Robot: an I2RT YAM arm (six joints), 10 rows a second.
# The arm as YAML. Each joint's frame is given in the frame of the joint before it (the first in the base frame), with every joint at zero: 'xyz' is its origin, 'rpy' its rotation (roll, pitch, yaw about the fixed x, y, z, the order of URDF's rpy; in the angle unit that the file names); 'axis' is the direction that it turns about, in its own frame. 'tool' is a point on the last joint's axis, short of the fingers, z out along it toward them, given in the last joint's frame.
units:
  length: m
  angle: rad
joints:
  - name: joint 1
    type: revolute
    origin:
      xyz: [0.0, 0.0, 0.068]
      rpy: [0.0, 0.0, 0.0]
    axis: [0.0, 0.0, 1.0]
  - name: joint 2
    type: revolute
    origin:
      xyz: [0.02, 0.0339, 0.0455]
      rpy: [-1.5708, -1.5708, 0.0]
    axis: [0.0, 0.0, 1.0]
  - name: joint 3
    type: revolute
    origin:
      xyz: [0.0, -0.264, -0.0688]
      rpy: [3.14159, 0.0, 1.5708]
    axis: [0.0, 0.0, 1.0]
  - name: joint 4
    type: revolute
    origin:
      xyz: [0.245, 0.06, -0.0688]
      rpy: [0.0, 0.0, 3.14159]
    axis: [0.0, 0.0, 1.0]
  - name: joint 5
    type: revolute
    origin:
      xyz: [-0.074, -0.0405, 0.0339]
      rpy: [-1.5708, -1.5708, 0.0]
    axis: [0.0, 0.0, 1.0]
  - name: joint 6
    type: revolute
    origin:
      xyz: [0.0, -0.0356, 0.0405]
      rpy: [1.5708, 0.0, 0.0]
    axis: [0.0, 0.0, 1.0]
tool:
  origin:
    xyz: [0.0, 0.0, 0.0]
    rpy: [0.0, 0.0, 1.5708]
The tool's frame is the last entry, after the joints.
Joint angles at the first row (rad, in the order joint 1, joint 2, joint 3, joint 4, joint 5, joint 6):
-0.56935, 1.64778, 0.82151, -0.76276, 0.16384, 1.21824
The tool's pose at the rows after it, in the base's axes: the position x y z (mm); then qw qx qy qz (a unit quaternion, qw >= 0):
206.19 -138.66 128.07 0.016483 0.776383 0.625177 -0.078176
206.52 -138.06 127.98 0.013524 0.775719 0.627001 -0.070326
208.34 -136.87 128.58 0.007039 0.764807 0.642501 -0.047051
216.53 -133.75 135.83 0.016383 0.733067 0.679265 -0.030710
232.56 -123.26 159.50 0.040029 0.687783 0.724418 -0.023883
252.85 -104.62 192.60 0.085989 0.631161 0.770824 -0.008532
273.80 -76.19 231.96 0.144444 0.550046 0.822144 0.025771
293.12 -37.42 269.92 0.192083 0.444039 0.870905 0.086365
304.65 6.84 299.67 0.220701 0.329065 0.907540 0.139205
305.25 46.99 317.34 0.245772 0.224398 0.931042 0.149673
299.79 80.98 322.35 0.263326 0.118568 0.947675 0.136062
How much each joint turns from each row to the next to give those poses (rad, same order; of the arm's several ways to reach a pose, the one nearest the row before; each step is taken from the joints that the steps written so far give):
0.00000, 0.00000, 0.00001, -0.00040, -0.00495, -0.00038
0.00037, -0.00001, -0.00002, -0.00037, -0.01679, -0.00344
0.00114, -0.00037, 0.00344, 0.00038, -0.04807, -0.03739
0.02403, -0.00953, 0.02403, -0.00417, -0.02594, -0.07439
0.06564, -0.03473, 0.06905, -0.05458, 0.00001, -0.06406
0.09461, -0.04768, 0.08813, -0.04006, -0.00077, -0.05531
0.11748, -0.04653, 0.10299, -0.01754, -0.02479, -0.07631
0.13504, -0.02022, 0.11254, -0.00113, -0.07630, -0.08774
0.14154, 0.00190, 0.10030, -0.00266, -0.06866, -0.08582
0.13159, 0.00037, 0.05761, 0.00112, 0.00991, -0.09081
0.11559, 0.00040, 0.01528, 0.00763, 0.03891, -0.11940

